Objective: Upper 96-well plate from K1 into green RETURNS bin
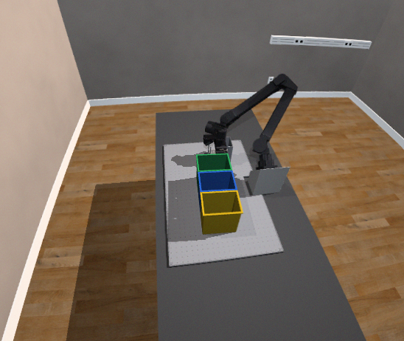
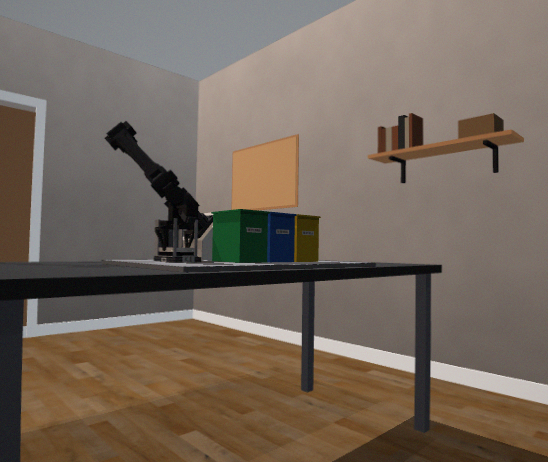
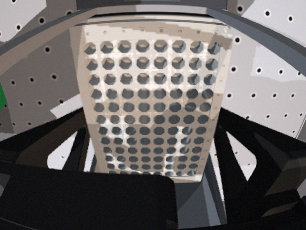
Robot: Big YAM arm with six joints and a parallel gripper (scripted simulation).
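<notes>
Right now my hand is right at the white 96-well plate. Also, from my hand: dark plate (20 mm below); then blue bin (90 mm ahead, 340 mm to the left, 50 mm above); then green bin (80 mm ahead, 210 mm to the left, 50 mm above).
</notes>
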